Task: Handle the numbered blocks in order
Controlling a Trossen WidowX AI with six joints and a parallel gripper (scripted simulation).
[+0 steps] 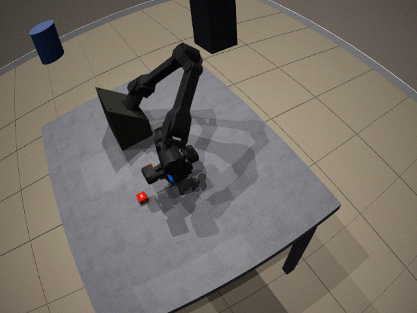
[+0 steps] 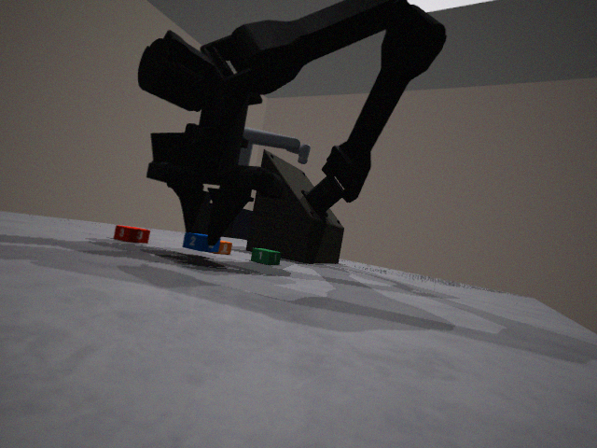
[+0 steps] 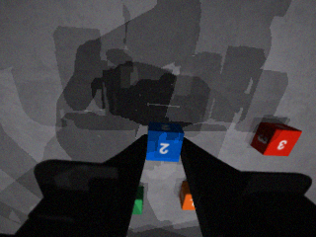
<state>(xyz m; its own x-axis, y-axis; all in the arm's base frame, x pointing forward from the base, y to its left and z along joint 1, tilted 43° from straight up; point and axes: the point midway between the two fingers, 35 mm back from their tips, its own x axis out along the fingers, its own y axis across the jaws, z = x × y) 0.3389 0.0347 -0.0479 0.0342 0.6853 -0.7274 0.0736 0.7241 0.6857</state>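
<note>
The red block lies 130 mm to the right of my gripper tip and 10 mm below it. From my gripper tip the other things lie so: orange block: 100 mm behind, 50 mm to the right, 10 mm below; then blue block: right at my gripper tip; then green block: 100 mm behind, 40 mm to the left, 10 mm below.
</note>
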